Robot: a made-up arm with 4 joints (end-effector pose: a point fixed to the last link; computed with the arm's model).
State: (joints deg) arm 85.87 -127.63 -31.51 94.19
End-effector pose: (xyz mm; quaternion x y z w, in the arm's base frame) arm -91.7 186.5 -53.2 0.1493 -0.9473 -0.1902 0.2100
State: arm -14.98 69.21 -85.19 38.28
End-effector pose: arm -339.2 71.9 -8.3 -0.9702 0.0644 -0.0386 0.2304
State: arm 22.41 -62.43 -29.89 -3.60
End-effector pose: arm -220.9 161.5 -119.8 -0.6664 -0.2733 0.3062 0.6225
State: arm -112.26 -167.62 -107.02 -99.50
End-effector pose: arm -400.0 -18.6 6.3 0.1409 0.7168 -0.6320 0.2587
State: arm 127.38 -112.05 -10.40 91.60
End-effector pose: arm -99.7 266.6 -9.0 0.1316 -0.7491 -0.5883 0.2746
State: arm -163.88 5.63 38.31 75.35
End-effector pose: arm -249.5 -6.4 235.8 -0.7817 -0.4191 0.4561 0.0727
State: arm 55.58 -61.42 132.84 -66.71
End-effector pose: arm -314.4 270.7 226.7 0.5094 0.1057 0.8089 0.2738
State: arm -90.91 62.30 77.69 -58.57
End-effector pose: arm -185.7 89.4 -150.8 -0.3157 0.5312 0.0944 0.7805
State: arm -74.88 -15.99 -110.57 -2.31
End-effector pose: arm -126.6 85.4 57.9 0.6584 0.4980 -0.3710 0.4253
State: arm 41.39 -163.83 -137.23 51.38
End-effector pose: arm -230.3 213.4 125.0 -0.2562 0.8118 0.1862 0.4906
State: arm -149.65 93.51 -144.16 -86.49
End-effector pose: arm -240.1 271.6 207.9 0.2702 0.0879 0.8099 0.5131
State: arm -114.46 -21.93 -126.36 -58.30
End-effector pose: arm -108.6 170.9 -4.4 0.5059 0.5367 -0.0496 0.6735
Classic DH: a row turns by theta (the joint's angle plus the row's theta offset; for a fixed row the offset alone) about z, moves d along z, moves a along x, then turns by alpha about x. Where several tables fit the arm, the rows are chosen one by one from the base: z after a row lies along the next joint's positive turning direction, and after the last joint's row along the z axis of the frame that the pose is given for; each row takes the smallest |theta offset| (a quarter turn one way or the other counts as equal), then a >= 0, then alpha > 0; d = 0 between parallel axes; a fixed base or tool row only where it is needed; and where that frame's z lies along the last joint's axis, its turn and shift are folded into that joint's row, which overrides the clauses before.
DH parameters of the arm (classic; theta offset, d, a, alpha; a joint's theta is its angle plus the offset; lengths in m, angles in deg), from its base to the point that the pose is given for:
base (fixed): 77.8 -0.0775 0.0794 121.72
joint 1: 0 -0.3233 0.0028 58.28
joint 2: -30.16 0.0855 0.0238 -59.5
joint 3: -80.66 -0.0163 0.1869 105.41
joint 4: 76.62 0.1464 0.0289 -159.02
tool (fixed): -17.89 0.171 0 0

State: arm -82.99 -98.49 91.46 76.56
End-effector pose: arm -285.2 59.1 218.1 -0.7191 0.2470 0.4592 0.4593
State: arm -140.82 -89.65 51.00 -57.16
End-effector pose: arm -165.1 29.6 329.1 0.3260 -0.5791 -0.1362 0.7348
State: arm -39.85 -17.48 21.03 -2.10
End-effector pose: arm -351.7 45.8 -87.6 -0.6909 0.2677 0.3164 0.5924
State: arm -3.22 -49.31 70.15 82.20
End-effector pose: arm -423.0 148.1 36.9 -0.2508 0.0226 -0.1479 0.9564
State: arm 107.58 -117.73 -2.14 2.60
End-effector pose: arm -112.0 290.6 25.5 -0.3292 -0.5561 -0.0517 0.7613
